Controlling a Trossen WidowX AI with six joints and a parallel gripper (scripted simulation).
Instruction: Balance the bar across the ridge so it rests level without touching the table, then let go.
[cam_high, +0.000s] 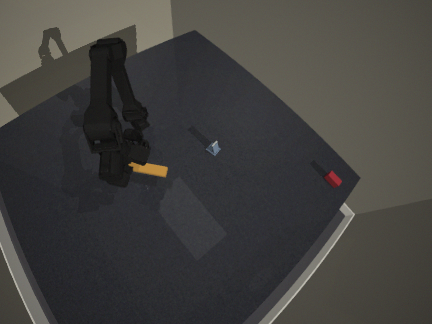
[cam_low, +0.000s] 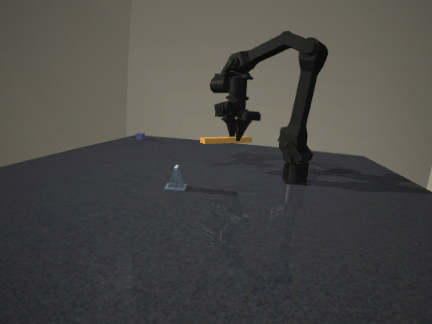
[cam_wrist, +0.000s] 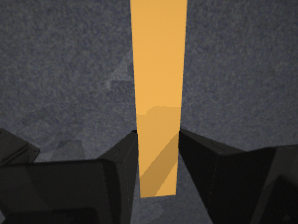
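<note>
Now: the blue-grey triangular ridge 30 cm to the left of my gripper tip, 10 cm ahead of it and 6 cm below it. The rest, counted from my gripper tip: small purple cube (54 cm ahead, 38 cm to the right, 7 cm below); red block (62 cm to the left, 54 cm ahead, 7 cm below); orange bar (2 cm to the left, 2 cm ahead).
</note>
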